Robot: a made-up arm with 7 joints. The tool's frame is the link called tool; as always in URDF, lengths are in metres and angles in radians.
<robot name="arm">
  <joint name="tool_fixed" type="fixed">
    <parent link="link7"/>
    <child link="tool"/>
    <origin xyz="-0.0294 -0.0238 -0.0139" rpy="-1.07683 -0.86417 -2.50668"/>
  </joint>
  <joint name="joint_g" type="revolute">
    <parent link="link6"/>
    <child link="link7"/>
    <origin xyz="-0.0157 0.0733 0.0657" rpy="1.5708 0 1.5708"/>
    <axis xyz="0 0 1"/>
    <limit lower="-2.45" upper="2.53"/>
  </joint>
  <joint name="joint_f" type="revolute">
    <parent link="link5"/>
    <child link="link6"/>
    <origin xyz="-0.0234 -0.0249 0.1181" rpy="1.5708 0 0"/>
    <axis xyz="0 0 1"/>
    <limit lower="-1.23" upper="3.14"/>
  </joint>
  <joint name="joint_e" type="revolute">
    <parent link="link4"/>
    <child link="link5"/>
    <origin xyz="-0.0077 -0.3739 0.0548" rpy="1.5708 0 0"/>
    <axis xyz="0 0 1"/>
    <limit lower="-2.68" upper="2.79"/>
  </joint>
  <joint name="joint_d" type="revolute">
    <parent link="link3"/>
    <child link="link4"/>
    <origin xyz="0.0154 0.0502 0.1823" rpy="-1.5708 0 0"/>
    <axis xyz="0 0 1"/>
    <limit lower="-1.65" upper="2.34"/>
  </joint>
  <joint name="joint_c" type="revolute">
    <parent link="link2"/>
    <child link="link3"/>
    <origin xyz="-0.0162 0.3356 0.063" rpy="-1.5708 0 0"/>
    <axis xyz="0 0 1"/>
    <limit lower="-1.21" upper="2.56"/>
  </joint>
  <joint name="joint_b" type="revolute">
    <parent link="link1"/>
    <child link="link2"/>
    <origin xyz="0.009 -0.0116 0.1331" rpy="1.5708 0 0"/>
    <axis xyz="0 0 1"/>
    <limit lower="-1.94" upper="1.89"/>
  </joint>
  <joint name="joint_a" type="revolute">
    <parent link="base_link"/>
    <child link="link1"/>
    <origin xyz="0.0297 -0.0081 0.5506"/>
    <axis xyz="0 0 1"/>
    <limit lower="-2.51" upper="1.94"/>
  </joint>
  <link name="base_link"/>
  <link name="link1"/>
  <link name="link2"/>
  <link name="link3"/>
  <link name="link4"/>
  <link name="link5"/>
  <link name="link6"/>
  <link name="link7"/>
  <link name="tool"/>
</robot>
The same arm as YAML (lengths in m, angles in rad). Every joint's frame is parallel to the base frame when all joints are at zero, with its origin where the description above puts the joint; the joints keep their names.
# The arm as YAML. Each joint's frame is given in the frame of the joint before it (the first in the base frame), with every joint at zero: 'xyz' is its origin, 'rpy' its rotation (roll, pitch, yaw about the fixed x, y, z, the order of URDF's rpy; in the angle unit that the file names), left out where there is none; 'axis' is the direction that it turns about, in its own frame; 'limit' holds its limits. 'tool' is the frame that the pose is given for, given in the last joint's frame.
units:
  length: m
  angle: rad
joints:
  - name: joint_a
    type: revolute
    origin:
      xyz: [0.0297, -0.0081, 0.5506]
    axis: "+z"
    limit:
      lower: -2.51
      upper: 1.94
  - name: joint_b
    type: revolute
    origin:
      xyz: [0.009, -0.0116, 0.1331]
    axis: "-y"
    limit:
      lower: -1.94
      upper: 1.89
  - name: joint_c
    type: revolute
    origin:
      xyz: [-0.0162, -0.063, 0.3356]
    axis: "+z"
    limit:
      lower: -1.21
      upper: 2.56
  - name: joint_d
    type: revolute
    origin:
      xyz: [0.0154, 0.0502, 0.1823]
    axis: "+y"
    limit:
      lower: -1.65
      upper: 2.34
  - name: joint_e
    type: revolute
    origin:
      xyz: [-0.0077, 0.0548, 0.3739]
    axis: "+z"
    limit:
      lower: -2.68
      upper: 2.79
  - name: joint_f
    type: revolute
    origin:
      xyz: [-0.0234, -0.0249, 0.1181]
    axis: "-y"
    limit:
      lower: -1.23
      upper: 3.14
  - name: joint_g
    type: revolute
    origin:
      xyz: [-0.0157, -0.0657, 0.0733]
    axis: "+x"
    limit:
      lower: -2.45
      upper: 2.53
tool:
  origin:
    xyz: [-0.0139, 0.0238, -0.0294]
    rpy: [-0.3074, 0.5501, 0.4687]

